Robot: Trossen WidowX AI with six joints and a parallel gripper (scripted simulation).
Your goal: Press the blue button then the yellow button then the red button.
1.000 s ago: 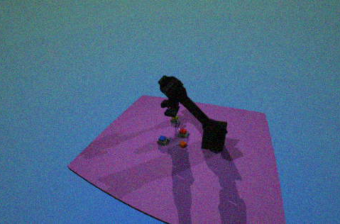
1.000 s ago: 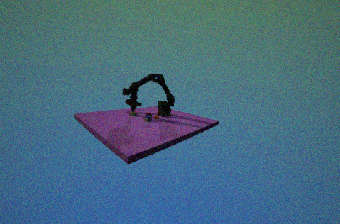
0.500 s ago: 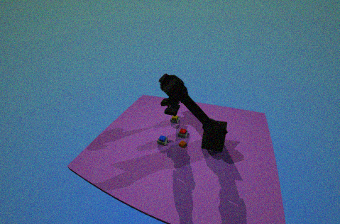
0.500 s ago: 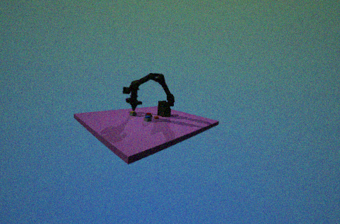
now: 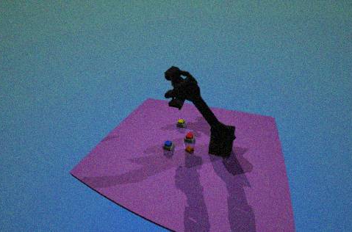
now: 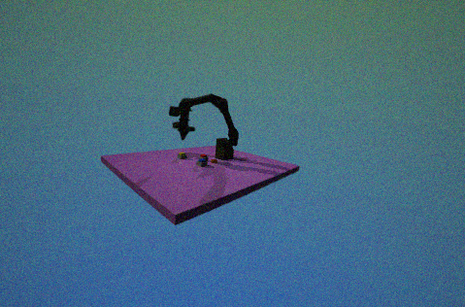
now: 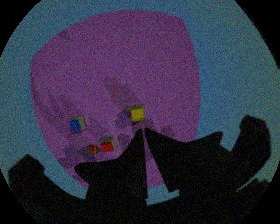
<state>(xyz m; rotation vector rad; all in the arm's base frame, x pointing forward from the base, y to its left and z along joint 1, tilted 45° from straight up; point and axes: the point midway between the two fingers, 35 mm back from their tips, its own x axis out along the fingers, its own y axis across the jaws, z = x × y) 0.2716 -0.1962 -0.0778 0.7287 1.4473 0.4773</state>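
The red button lies 130 mm to the left of my gripper tip, 100 mm below it and 80 mm behind it. Also, from my gripper tip: yellow button: 100 mm below; blue button: 210 mm to the left, 100 mm below, 20 mm ahead; orange block: 210 mm to the left, 120 mm below, 100 mm behind.
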